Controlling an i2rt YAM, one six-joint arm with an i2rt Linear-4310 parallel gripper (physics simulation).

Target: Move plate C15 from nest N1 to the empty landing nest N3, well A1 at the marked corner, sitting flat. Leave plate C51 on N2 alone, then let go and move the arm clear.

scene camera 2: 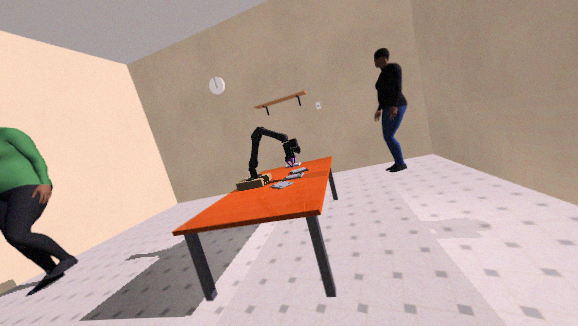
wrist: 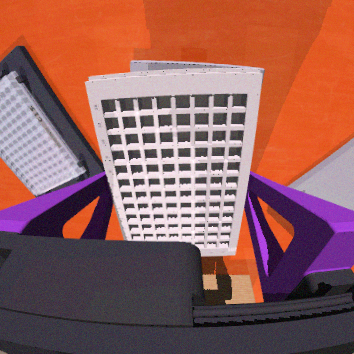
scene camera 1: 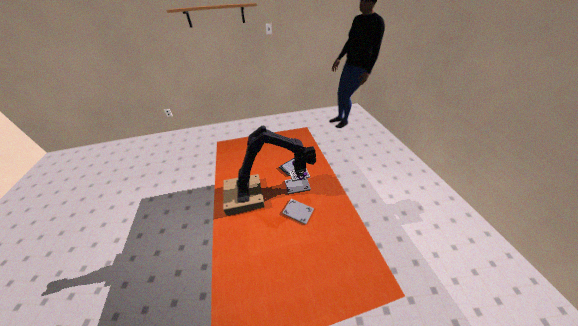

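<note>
My gripper (scene camera 1: pixel 301 175) (scene camera 2: pixel 291 161) (wrist: pixel 178 177) is shut on a white well plate, C15 (wrist: pixel 175 145), its purple fingers at the two long sides. The plate is held above a light grey nest (scene camera 1: pixel 298 187) (scene camera 2: pixel 295 176) (wrist: pixel 150 65), which it mostly hides in the wrist view. A paler plate (wrist: pixel 30 135), taken as C51, sits in a dark-edged nest (wrist: pixel 50 102) at the left. Another light grey nest (scene camera 1: pixel 298 211) (scene camera 2: pixel 282 185) (wrist: pixel 335 172) bears no plate. Nest labels and the A1 corner marks cannot be read.
The orange table (scene camera 1: pixel 280 270) (scene camera 2: pixel 260 207) bears the nests and the arm's wooden base block (scene camera 1: pixel 243 204) (scene camera 2: pixel 252 185). A person in black (scene camera 1: pixel 367 45) (scene camera 2: pixel 390 90) stands beyond the table. A person in green (scene camera 2: pixel 20 160) stands at the left.
</note>
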